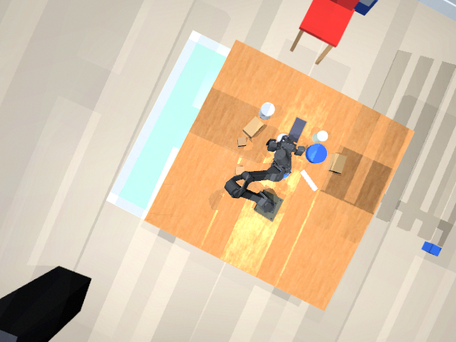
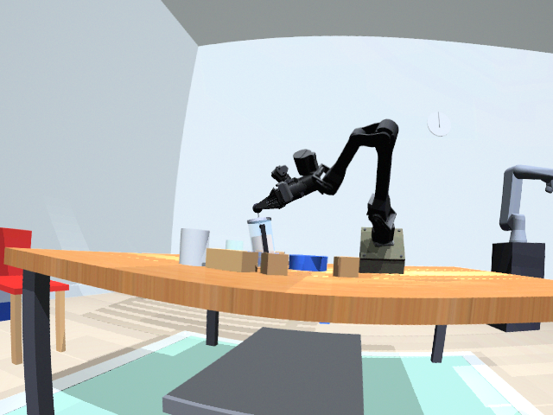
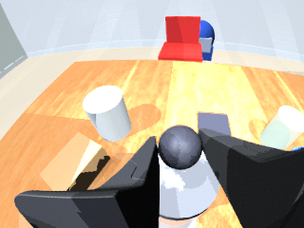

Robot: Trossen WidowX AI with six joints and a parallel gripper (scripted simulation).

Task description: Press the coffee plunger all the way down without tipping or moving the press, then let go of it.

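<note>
My gripper tip is 3 cm past the coffee press, 2 cm to the right of it and 9 cm above it. Also, from my gripper tip: pale cup 10 cm ahead, 23 cm to the right, 14 cm below; then dark flat slab 11 cm ahead, 9 cm to the right, 17 cm below.
</note>
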